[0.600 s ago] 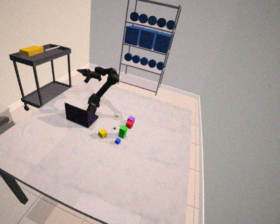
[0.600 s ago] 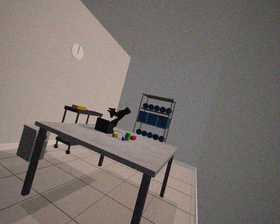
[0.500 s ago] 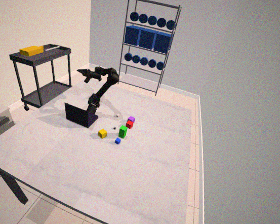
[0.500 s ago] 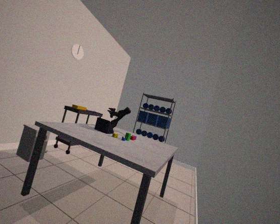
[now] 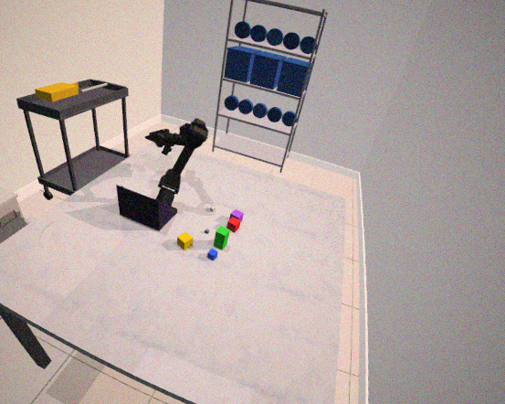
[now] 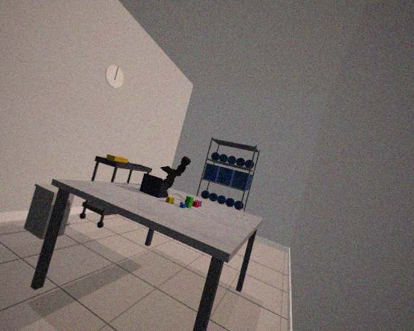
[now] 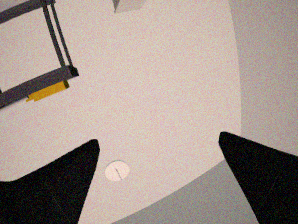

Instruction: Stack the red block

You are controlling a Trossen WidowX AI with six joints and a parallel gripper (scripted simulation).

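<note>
My gripper tip is 590 mm short of the red block, 200 mm above it and 170 mm to the left of it. The rest, counted from my gripper tip: purple block (580 mm ahead, 200 mm below, 120 mm to the right); small blue block (590 mm ahead, 380 mm to the right, 210 mm below); yellow block (460 mm ahead, 380 mm to the right, 200 mm below).
</note>
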